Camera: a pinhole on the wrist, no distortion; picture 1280 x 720 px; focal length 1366.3 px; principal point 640.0 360.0 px. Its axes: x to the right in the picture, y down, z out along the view. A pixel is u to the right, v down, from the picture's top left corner.
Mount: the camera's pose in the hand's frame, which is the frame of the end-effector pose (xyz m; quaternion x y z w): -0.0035 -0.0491 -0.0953 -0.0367 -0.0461 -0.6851 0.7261
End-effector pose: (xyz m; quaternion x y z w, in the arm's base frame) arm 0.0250 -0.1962 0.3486 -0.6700 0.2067 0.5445 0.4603
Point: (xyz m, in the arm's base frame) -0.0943 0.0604 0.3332
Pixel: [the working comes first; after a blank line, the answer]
In the camera's frame: 0.0243 0.0418 0.3748

728.4 512.4
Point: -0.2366 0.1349 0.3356
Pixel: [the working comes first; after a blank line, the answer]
In the camera's frame: -0.0338 0.0163 0.5224

551.6 402.5
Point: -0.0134 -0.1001 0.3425
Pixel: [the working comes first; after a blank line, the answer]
In the camera's frame: -0.0098 0.0222 0.1991

572.8 512.6
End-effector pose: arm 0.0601 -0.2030 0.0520 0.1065 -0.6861 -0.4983 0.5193
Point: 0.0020 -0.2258 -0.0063
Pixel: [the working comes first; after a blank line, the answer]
In the camera's frame: 0.0450 0.0082 0.1232

1138.6 451.2
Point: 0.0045 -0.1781 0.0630
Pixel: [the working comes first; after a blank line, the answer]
In the camera's frame: -0.0295 0.0224 0.1598

387.9 551.3
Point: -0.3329 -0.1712 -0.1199
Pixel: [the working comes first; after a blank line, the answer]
In the camera's frame: 0.2694 0.0416 0.3999

outside the picture
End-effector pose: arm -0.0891 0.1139 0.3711 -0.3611 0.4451 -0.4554 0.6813
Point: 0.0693 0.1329 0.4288
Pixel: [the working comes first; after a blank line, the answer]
In the camera's frame: -0.0194 0.0051 0.2690

541.5 386.1
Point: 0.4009 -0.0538 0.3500
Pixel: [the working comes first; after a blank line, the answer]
In the camera's frame: -0.0816 0.2741 0.5425

outside the picture
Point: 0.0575 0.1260 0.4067
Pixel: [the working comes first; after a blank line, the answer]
In the camera's frame: -0.0350 0.0161 0.2514

449.8 447.8
